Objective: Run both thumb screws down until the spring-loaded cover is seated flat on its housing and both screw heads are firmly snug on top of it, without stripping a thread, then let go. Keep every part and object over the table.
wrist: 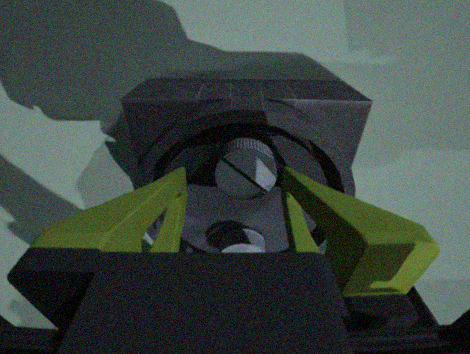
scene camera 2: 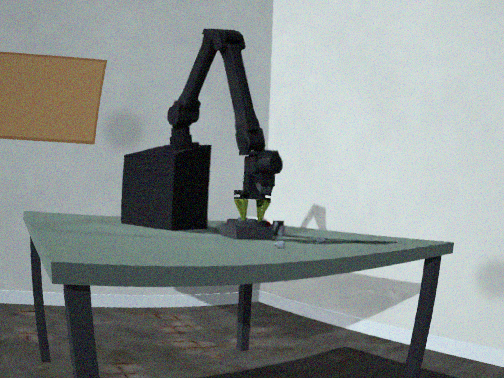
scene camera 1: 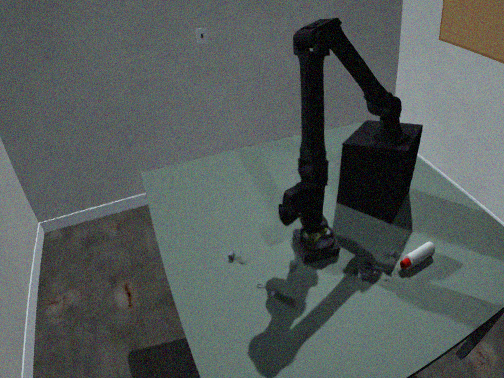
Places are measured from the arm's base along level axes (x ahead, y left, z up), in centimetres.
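Pixels of known places: gripper, between the fingertips: (wrist: 233, 176) (scene camera 1: 310, 239); arm's base, origin of its link: (scene camera 2: 181, 148) (scene camera 1: 391, 138).
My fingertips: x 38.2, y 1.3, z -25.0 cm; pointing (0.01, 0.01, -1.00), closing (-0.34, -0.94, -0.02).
Observation:
For each thing: its top centre in the pictures, then the offset to it from my fingertips.
- dark housing, centre of its top: (wrist: 243, 215) (scene camera 2: 246, 220) (scene camera 1: 316, 235) dx -2.3, dy +0.2, dz +0.6 cm
- grey round cover, centre of its top: (wrist: 243, 208) (scene camera 1: 316, 236) dx -2.3, dy +0.2, dz +0.1 cm
- white marker, centre of its top: (scene camera 1: 419, 251) dx -25.8, dy +28.4, dz +0.1 cm
- small grey part, centre of its top: (scene camera 1: 231, 252) dx +22.7, dy -12.4, dz -3.0 cm
- small ring, centre of its top: (scene camera 1: 259, 285) dx +22.1, dy +3.2, dz -4.8 cm
The dark housing (scene camera 1: 322, 256) (scene camera 2: 247, 230) (wrist: 340, 120) sits on the table. The grey round cover (wrist: 200, 207) lies in its ring-shaped recess; its seating height cannot be judged. One thumb screw (wrist: 240, 175) has a knurled, slotted grey head standing up from the cover. The other thumb screw (wrist: 245, 247) is partly hidden behind the gripper body in the wrist view. My gripper (scene camera 2: 252, 219) (wrist: 233, 176) points down, partly open, its yellow-green fingertips on either side of the first screw's head, with gaps visible on both sides. In scene camera 1, the arm hides most of the cover and screws.
A white marker (scene camera 1: 421, 254) with a red cap lies on the table right of the housing. A small grey part (scene camera 1: 231, 257) and a small ring (scene camera 1: 259, 286) lie to the left. The arm's black base block (scene camera 1: 375, 170) (scene camera 2: 167, 187) stands behind.

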